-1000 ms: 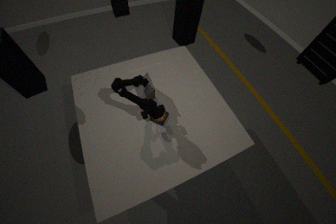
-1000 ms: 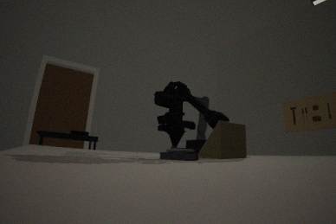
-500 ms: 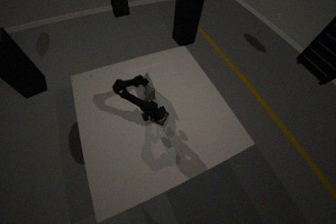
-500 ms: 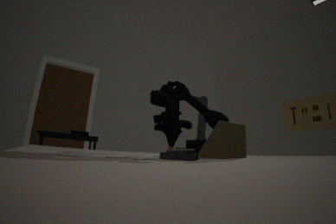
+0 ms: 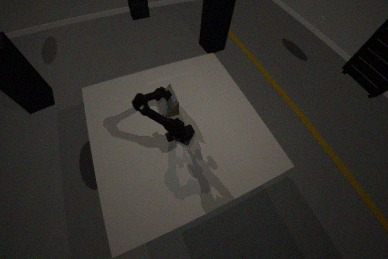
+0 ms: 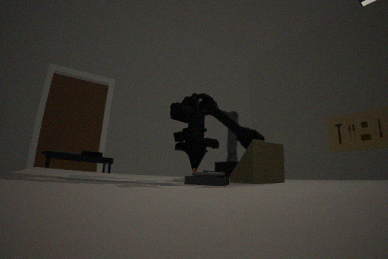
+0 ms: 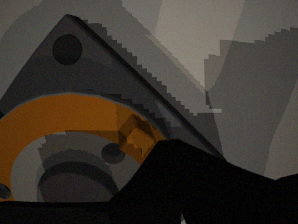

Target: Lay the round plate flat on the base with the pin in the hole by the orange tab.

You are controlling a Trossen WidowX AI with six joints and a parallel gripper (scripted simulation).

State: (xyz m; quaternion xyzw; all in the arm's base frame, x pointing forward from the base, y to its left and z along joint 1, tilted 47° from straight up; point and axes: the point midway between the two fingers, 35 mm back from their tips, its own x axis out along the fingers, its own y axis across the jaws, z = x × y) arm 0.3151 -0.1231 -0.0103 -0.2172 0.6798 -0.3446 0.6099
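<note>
Now: gripper tip 10 mm past the orange round plate and 30 mm to the right of it.
</note>
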